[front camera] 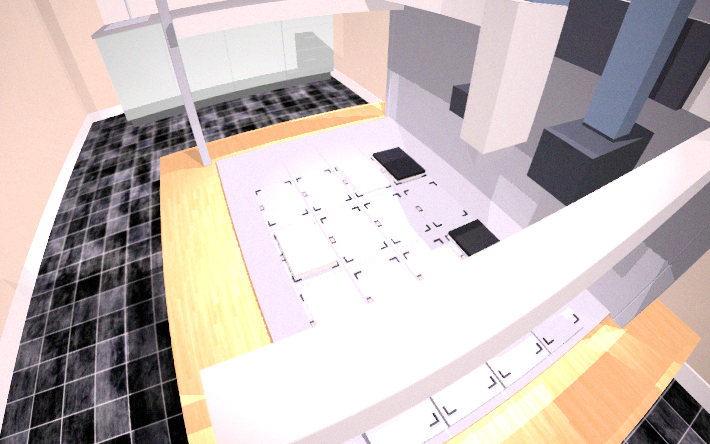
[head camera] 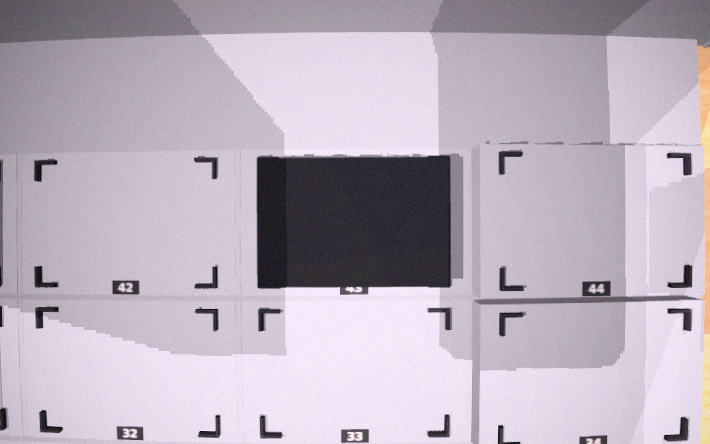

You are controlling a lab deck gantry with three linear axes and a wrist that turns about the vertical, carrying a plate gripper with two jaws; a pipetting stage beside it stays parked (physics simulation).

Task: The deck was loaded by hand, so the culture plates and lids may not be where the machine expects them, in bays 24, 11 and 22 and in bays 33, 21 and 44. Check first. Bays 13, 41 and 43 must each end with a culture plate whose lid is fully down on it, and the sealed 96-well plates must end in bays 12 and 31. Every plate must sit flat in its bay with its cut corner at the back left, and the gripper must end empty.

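Seen in the pictures: robot's base at its link origin: point(front camera: 256, 192).
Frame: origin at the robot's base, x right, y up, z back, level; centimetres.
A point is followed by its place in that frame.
A black-lidded culture plate point(front camera: 473, 238) @[y 1.7, x -35.7, z -36.9 cm] point(head camera: 353, 222) @[y 1.7, x -36.4, z -39.2 cm] covers bay 43, square to the bay; I cannot tell how far down its lid sits. Another black-lidded culture plate point(front camera: 398, 163) @[y 1.7, x -35.9, z -7.3 cm] lies at bay 41. A white sealed plate point(front camera: 307, 251) @[y 1.4, x -4.4, z -24.6 cm] lies in bay 12. Bay 31 point(front camera: 365, 173) @[y 1.4, x -26.3, z -7.2 cm] is washed out, with a pale plate edge faintly visible. Bays 33 point(head camera: 355, 371) @[y 0.0, x -25.8, z -39.3 cm] and 44 point(head camera: 560, 219) @[y 1.4, x -36.5, z -53.1 cm] hold no plate, nor do 11, 21 and 22. Most of bay 13, and bay 24, are hidden behind the front beam. The gripper's jaws do not show; its dark wrist block is at the right. Cut corners cannot be made out.
The white front beam point(front camera: 418, 314) @[y 40.0, x 1.7, z -61.7 cm] crosses the front view and hides much of the deck. The blue column point(front camera: 617, 68) @[y 42.5, x -29.9, z -51.5 cm] rises from the dark wrist block point(front camera: 589, 157) @[y 35.4, x -23.9, z -54.8 cm]. A white column point(front camera: 510, 78) @[y 37.9, x -25.8, z -41.9 cm] hangs to its left. Bays 42 point(head camera: 125, 222) @[y 0.0, x -36.5, z -22.8 cm] and 32 point(head camera: 128, 376) @[y 0.0, x -25.3, z -22.8 cm] hold no plate.
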